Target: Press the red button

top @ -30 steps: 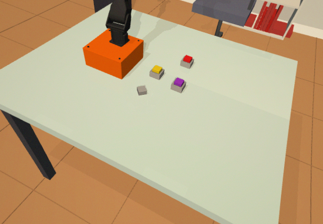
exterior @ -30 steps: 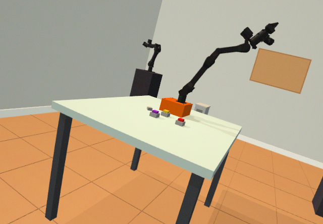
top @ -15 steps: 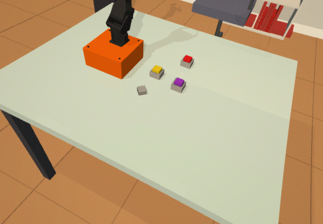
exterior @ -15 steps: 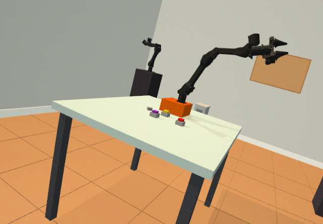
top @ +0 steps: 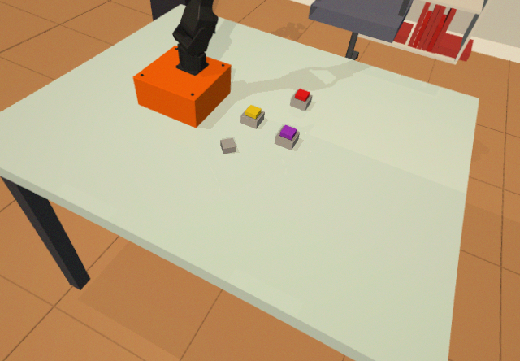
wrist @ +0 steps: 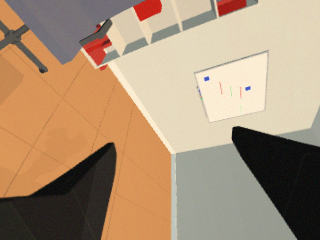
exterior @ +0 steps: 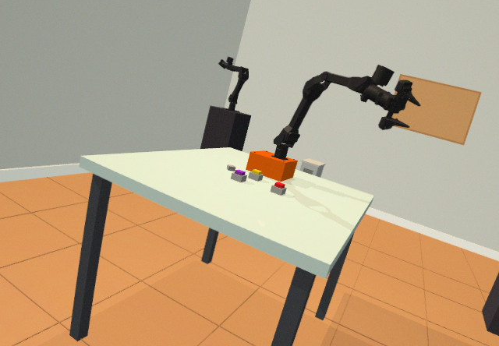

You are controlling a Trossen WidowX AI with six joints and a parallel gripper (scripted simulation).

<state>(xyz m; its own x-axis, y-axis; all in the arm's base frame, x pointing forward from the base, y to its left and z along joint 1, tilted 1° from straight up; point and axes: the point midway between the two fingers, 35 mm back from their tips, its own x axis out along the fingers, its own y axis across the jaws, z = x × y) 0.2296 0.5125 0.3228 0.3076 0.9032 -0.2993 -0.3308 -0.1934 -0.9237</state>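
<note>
Right now the red button is 40 mm ahead of my gripper tip, 400 mm to the right of it and 380 mm below it. Round my gripper tip: small grey block (40 mm behind, 670 mm to the right, 410 mm below); then yellow button (40 mm behind, 540 mm to the right, 380 mm below); then purple button (70 mm ahead, 560 mm to the right, 380 mm below).
</note>
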